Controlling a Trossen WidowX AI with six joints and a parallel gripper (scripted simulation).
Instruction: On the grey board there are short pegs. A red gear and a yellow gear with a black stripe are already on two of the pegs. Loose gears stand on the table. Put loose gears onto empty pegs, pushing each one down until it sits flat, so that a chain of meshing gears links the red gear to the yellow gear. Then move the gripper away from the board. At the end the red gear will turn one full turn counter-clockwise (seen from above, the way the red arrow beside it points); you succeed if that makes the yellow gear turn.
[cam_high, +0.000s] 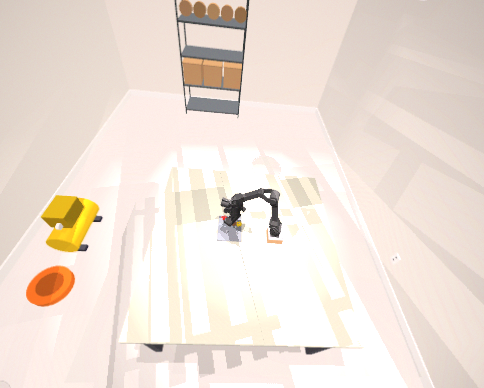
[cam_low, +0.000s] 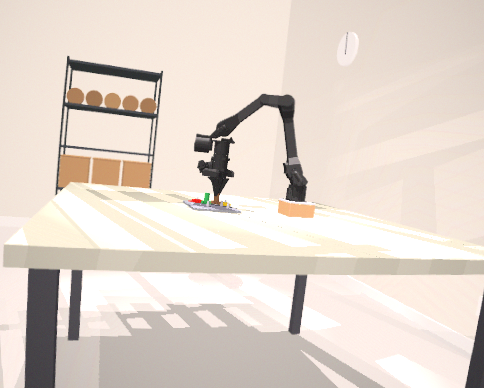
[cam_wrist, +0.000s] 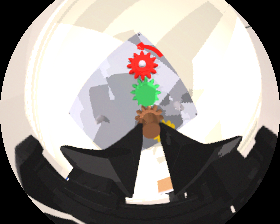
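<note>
The brown gear lies 1 cm below my gripper tip. From my gripper tip the other things lie so: yellow gear (4 cm behind, 3 cm below); red gear (6 cm ahead, 4 cm to the right, 3 cm below); green gear (3 cm ahead, 2 cm to the right, 2 cm below).
</note>
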